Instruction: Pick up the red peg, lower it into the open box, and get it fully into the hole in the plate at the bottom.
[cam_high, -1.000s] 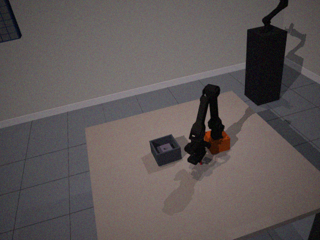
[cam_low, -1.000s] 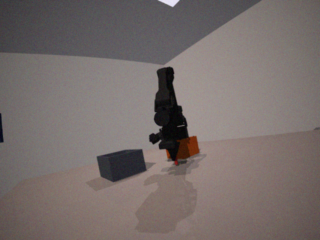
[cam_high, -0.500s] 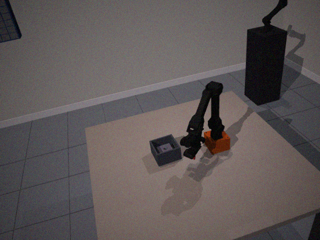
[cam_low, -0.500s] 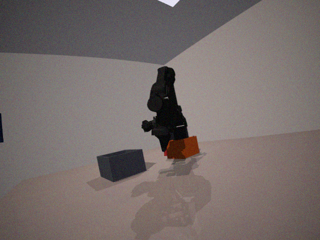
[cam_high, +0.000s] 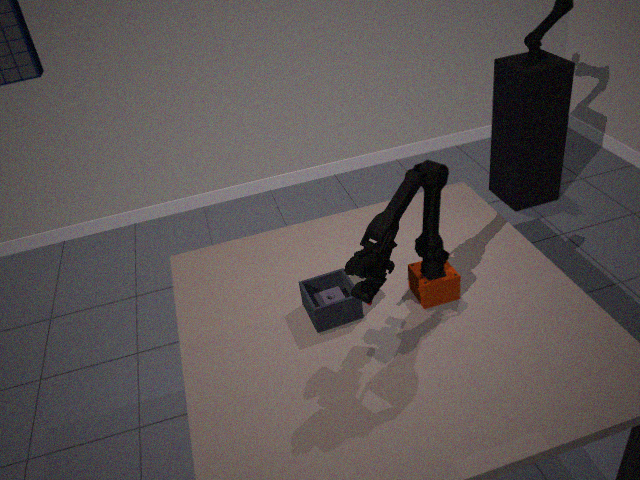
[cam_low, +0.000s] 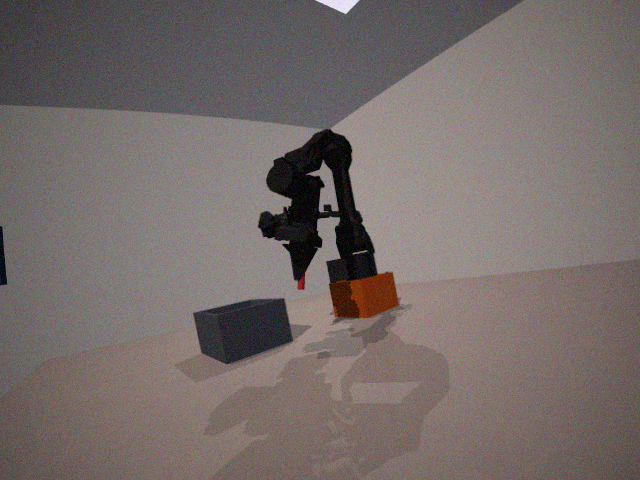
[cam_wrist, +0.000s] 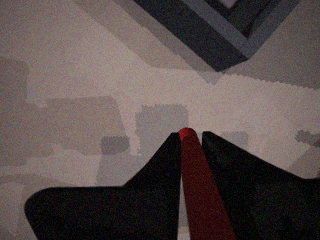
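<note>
The grey plate is 8 cm ahead of my gripper tip, 14 cm to the right of it and 9 cm below it. Round my gripper tip: dark grey box 8 cm ahead, 14 cm to the right, 11 cm below; then red peg 1 cm behind, 1 cm to the left, 2 cm above.
</note>
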